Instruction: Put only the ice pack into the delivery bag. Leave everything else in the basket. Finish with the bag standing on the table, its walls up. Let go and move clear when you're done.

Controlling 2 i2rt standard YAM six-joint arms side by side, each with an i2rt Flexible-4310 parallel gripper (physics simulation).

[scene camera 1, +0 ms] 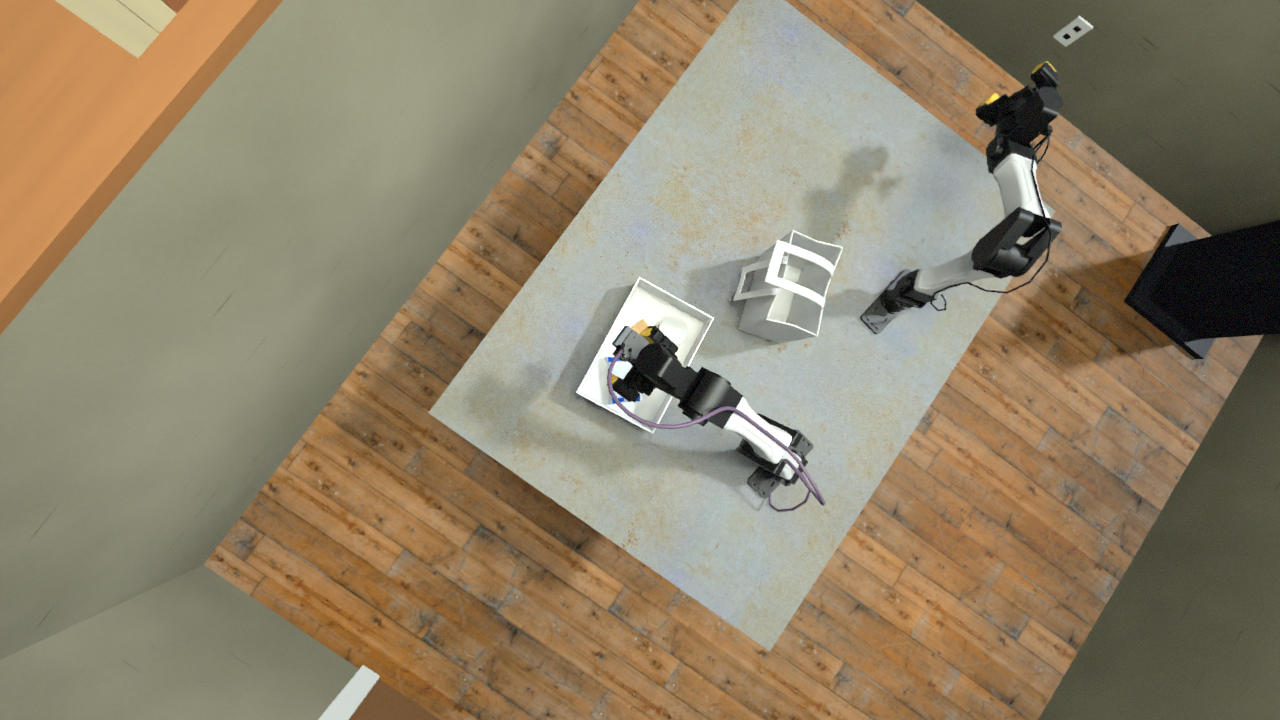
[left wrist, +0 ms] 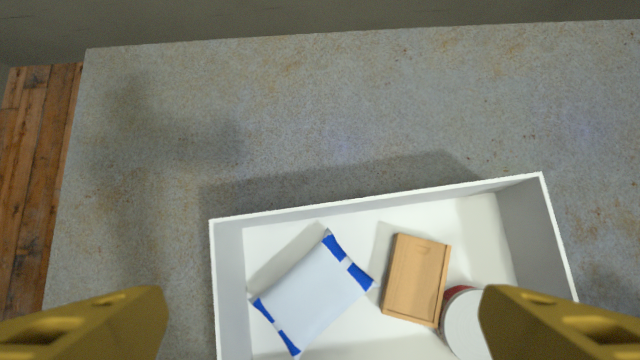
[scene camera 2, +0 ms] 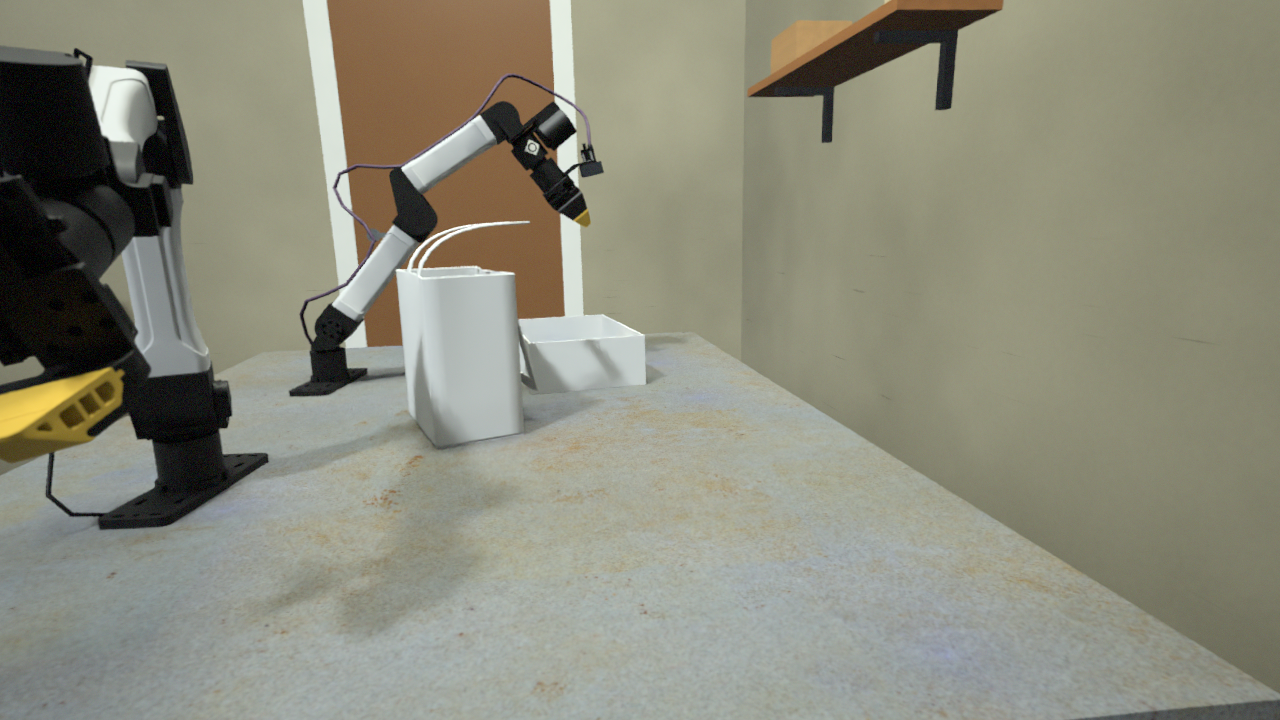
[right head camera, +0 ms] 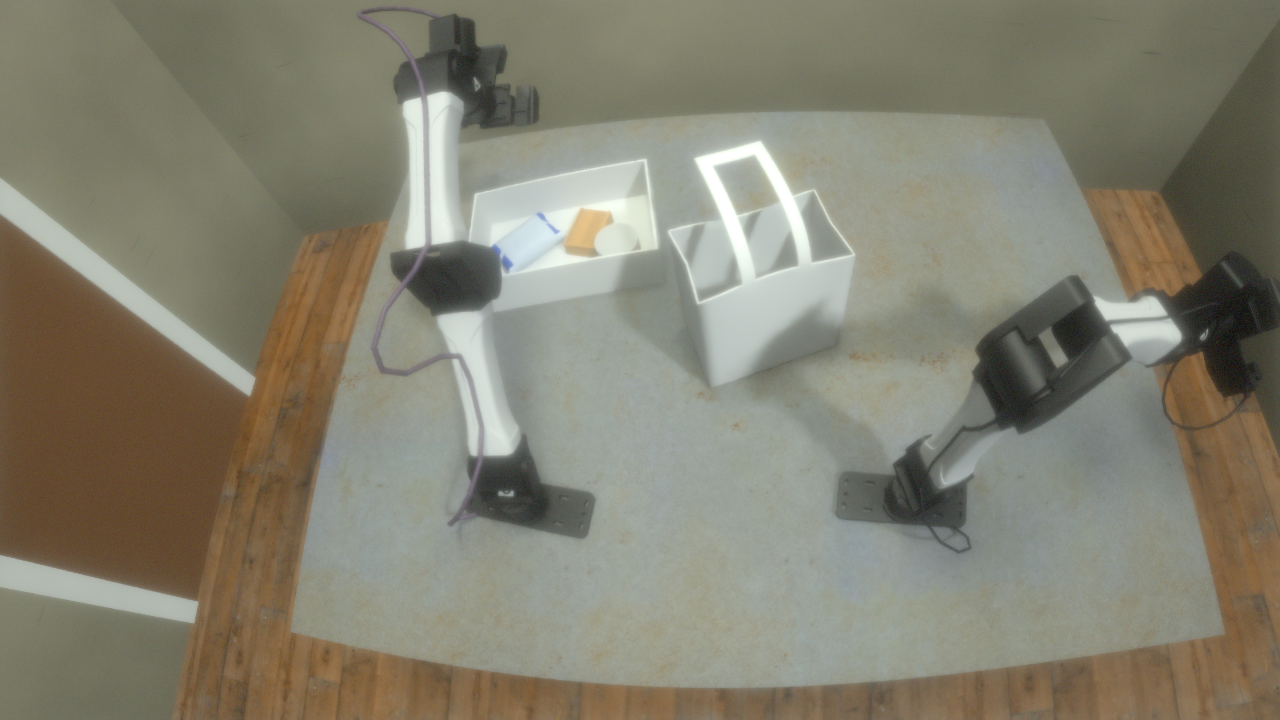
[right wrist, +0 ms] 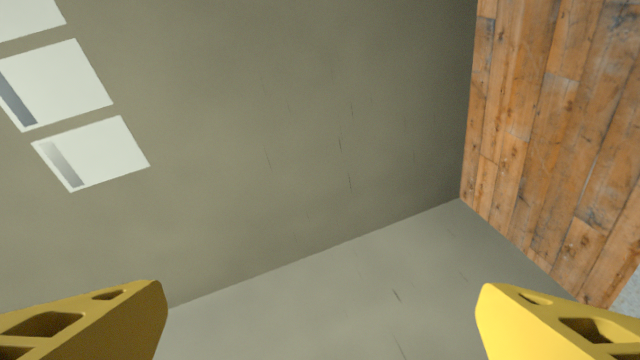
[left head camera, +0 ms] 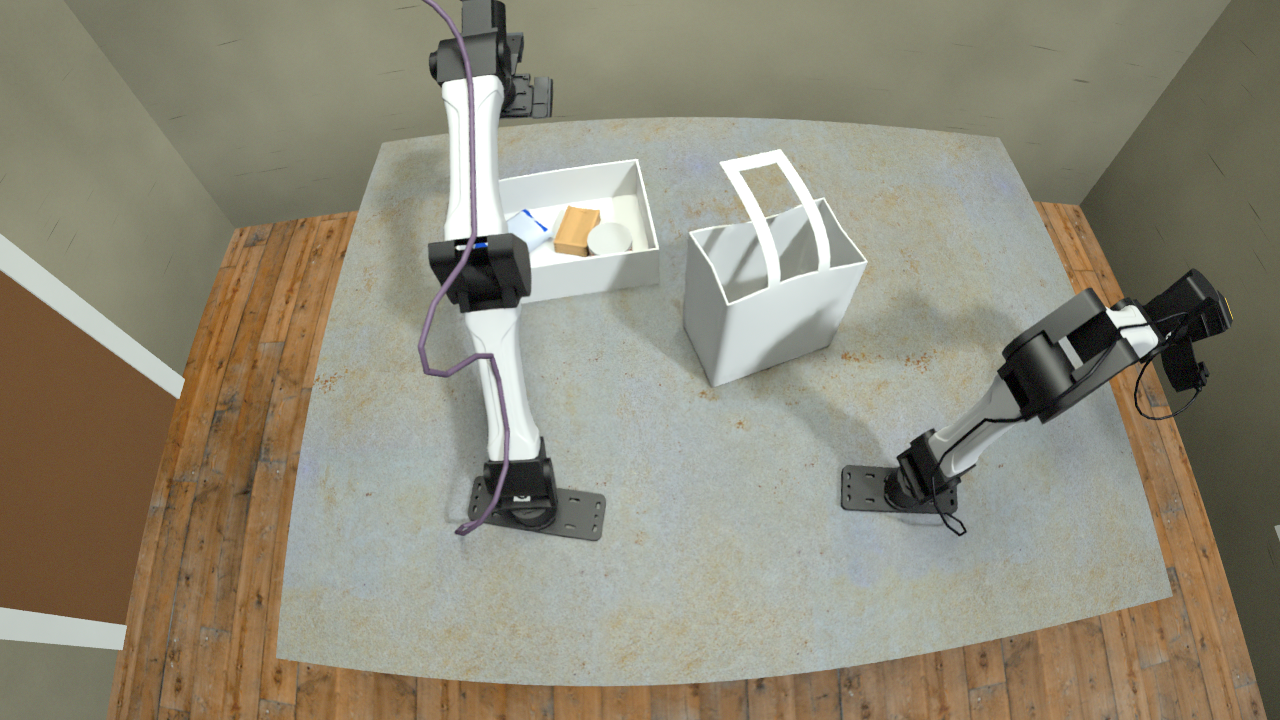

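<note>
The ice pack (left head camera: 530,231) (right head camera: 529,241) (left wrist: 312,295), pale with blue ends, lies flat in the left part of the white basket (left head camera: 590,272) (right head camera: 586,284) (scene camera 2: 586,362) (left wrist: 215,280). The white delivery bag (left head camera: 778,331) (right head camera: 774,317) (scene camera 2: 465,358) stands upright to the right of the basket in the head views, walls up, handles raised. My left gripper (left wrist: 322,300) (scene camera 2: 583,218) is open and empty, high above the basket, fingers pointing down at a slant. My right gripper (right wrist: 320,297) (scene camera 1: 1016,82) is open and empty, beyond the table's right edge in the head views, far from the bag.
A wooden box (left head camera: 575,231) (right head camera: 586,232) (left wrist: 416,280) and a round can (left head camera: 610,239) (right head camera: 616,239) (left wrist: 465,325) with a white lid lie in the basket, right of the ice pack. The bag's handles lean toward the back wall. A wall shelf (scene camera 2: 877,44) holds a box.
</note>
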